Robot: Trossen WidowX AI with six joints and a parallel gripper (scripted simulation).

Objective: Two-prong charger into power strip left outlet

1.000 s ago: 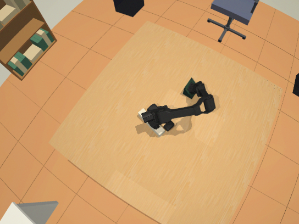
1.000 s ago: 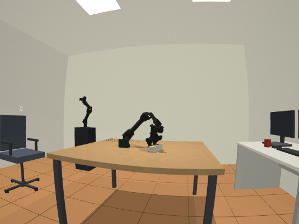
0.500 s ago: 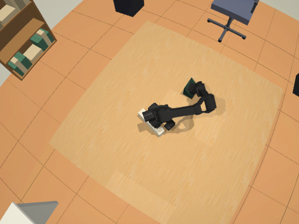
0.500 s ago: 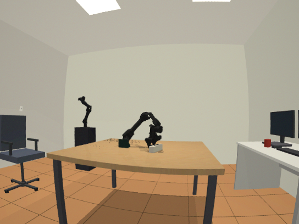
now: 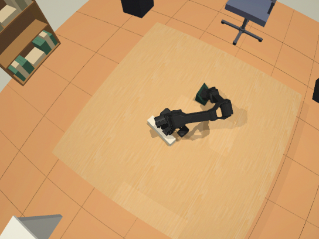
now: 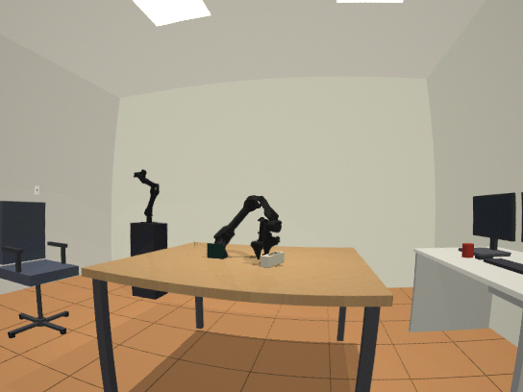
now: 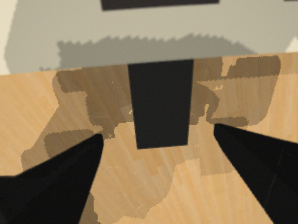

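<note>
The black two-prong charger is 5 cm ahead of my gripper tip, 1 cm to the right of it and 1 cm above it.
</note>
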